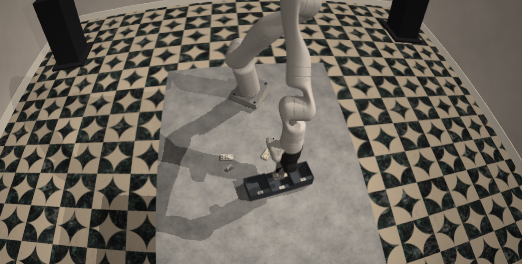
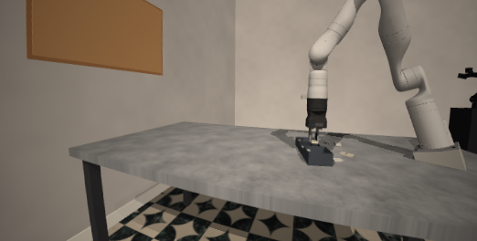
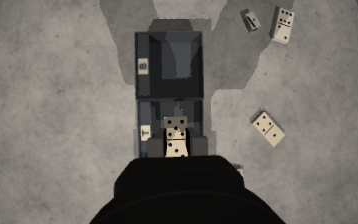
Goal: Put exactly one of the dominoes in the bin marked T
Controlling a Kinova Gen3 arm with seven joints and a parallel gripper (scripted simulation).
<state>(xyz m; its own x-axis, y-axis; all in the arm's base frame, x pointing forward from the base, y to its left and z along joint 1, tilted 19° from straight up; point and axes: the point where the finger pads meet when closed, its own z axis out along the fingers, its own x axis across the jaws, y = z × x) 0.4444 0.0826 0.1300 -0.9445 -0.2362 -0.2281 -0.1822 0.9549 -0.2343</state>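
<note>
Right now my hand is 50 mm above the three-compartment bin and 10 mm short of it. Also, from my hand: domino (10 mm below).
</note>
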